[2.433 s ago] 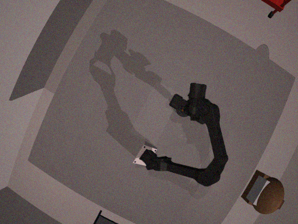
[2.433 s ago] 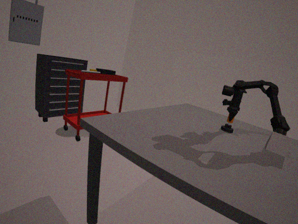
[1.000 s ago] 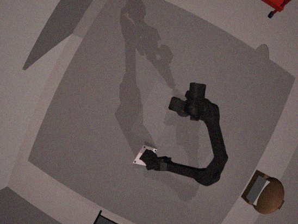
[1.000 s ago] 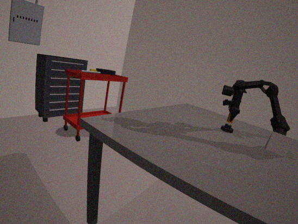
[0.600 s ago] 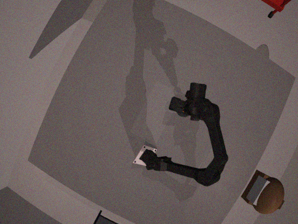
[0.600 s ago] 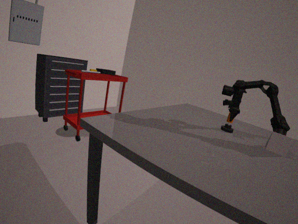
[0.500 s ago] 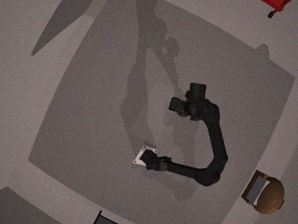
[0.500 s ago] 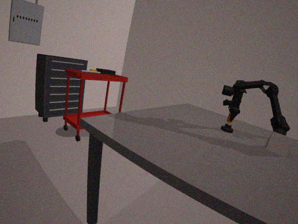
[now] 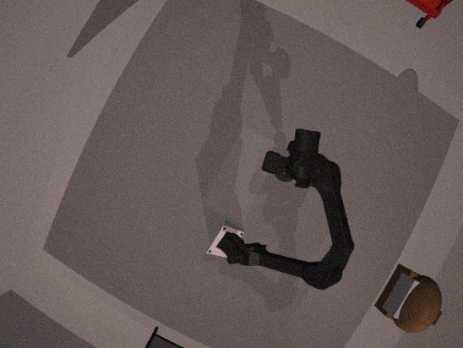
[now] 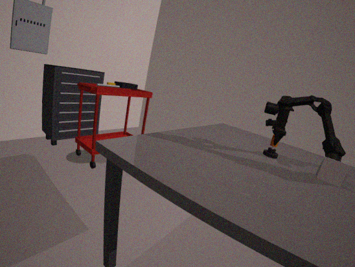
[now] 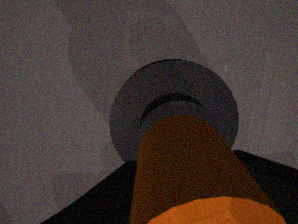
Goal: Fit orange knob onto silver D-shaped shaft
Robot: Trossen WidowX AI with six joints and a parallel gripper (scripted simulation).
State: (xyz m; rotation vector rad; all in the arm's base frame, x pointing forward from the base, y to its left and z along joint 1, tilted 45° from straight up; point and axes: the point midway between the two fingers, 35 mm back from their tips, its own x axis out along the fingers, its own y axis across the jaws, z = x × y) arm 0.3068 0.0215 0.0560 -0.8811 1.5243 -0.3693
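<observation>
My gripper tip is 30 mm below the orange knob. The rest, counted from my gripper tip: dark round pedestal 40 mm below.
</observation>
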